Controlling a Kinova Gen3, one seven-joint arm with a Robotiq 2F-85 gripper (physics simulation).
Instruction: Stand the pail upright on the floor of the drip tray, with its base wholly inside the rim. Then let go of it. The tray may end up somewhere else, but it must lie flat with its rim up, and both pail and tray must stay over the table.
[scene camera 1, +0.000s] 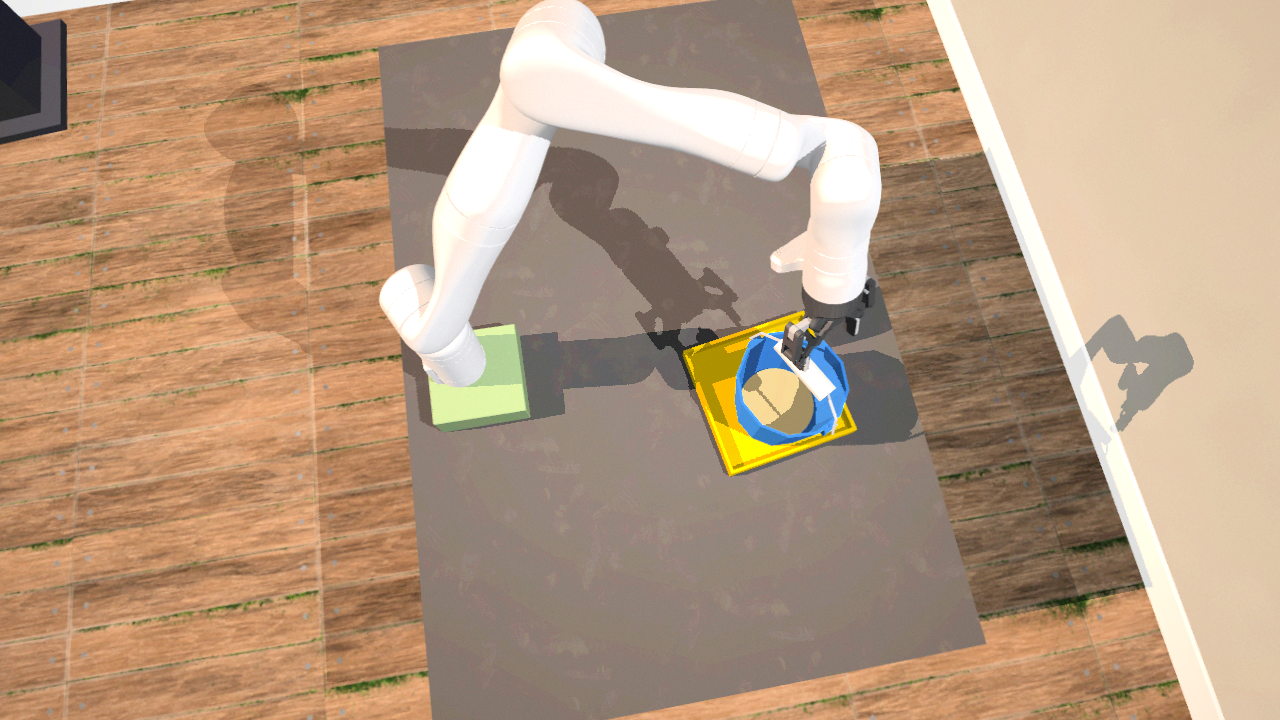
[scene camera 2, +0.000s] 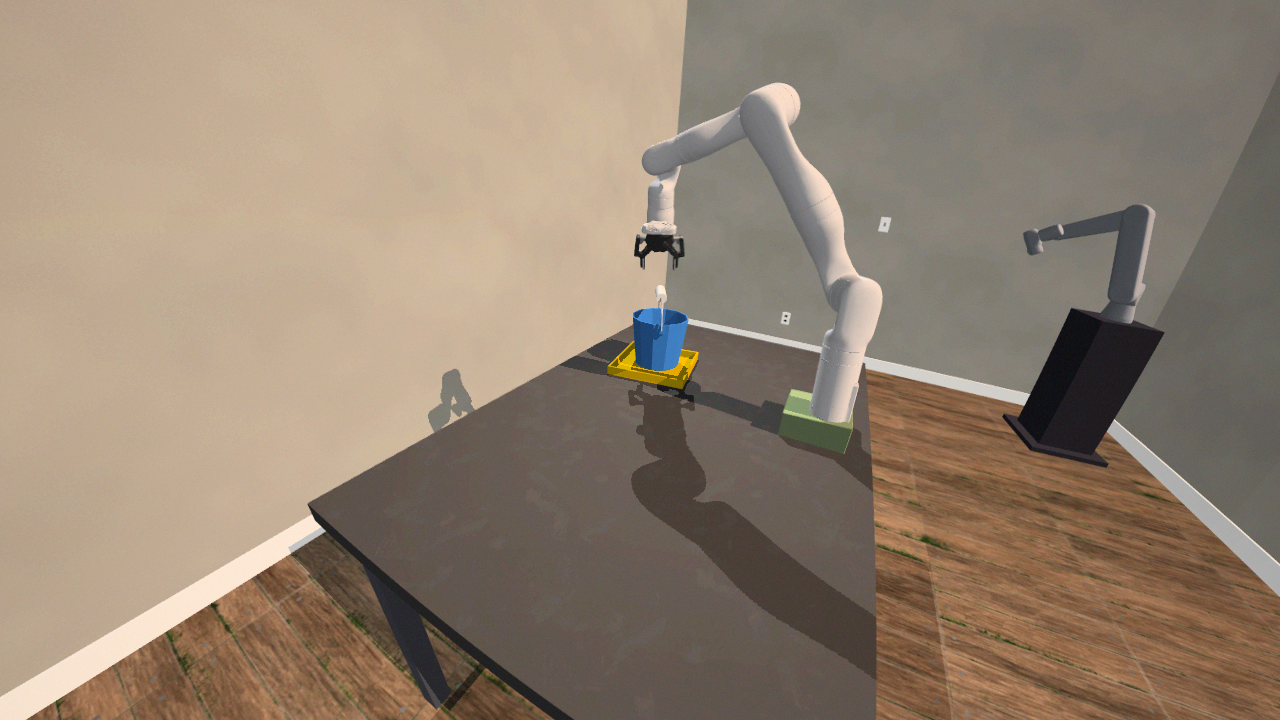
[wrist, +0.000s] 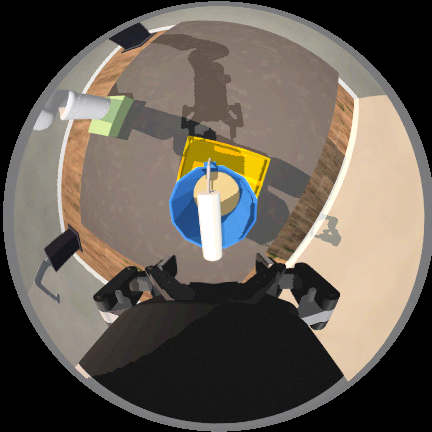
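The blue pail stands upright in the yellow drip tray. In scene camera 2 its base looks inside the rim; its walls hide part of the base and of the rim. The tray lies flat on the table, rim up. The pail's white handle grip is raised above the pail's mouth. My gripper is open, pointing down, above the grip and apart from it, with nothing between its fingers.
The arm's green base block is on the dark table. The tray is near the table edge on the side of the beige wall. A second arm's black pedestal stands off the table.
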